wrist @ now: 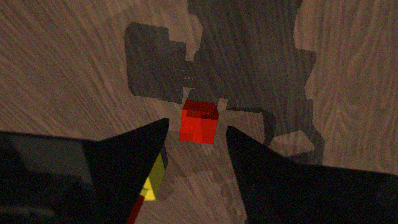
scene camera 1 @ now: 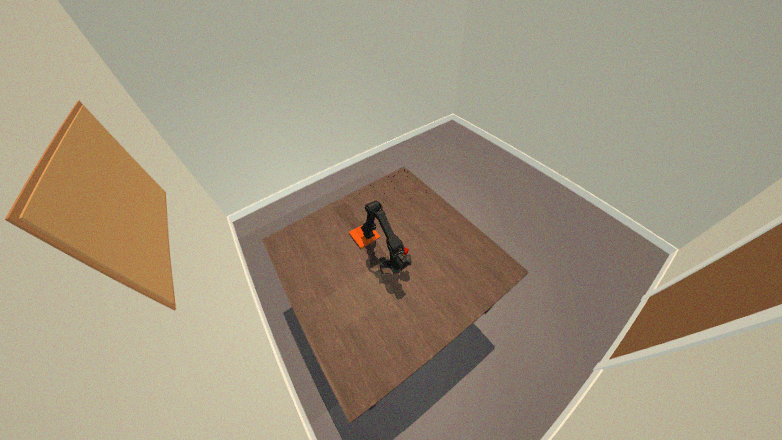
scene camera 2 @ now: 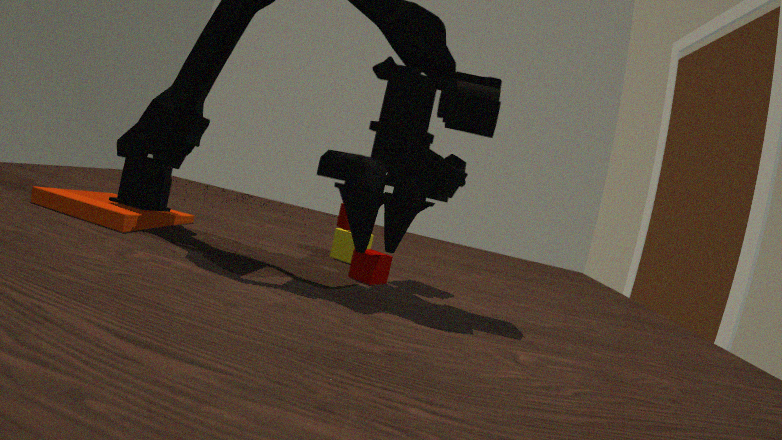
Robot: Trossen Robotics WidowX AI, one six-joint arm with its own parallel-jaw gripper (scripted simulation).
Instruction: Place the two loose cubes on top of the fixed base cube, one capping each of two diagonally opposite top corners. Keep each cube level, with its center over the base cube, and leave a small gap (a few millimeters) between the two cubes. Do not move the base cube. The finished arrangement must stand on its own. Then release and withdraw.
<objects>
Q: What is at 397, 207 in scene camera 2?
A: My gripper.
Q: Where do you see a red cube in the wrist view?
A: At 199, 119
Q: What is my gripper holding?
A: Nothing.
</objects>
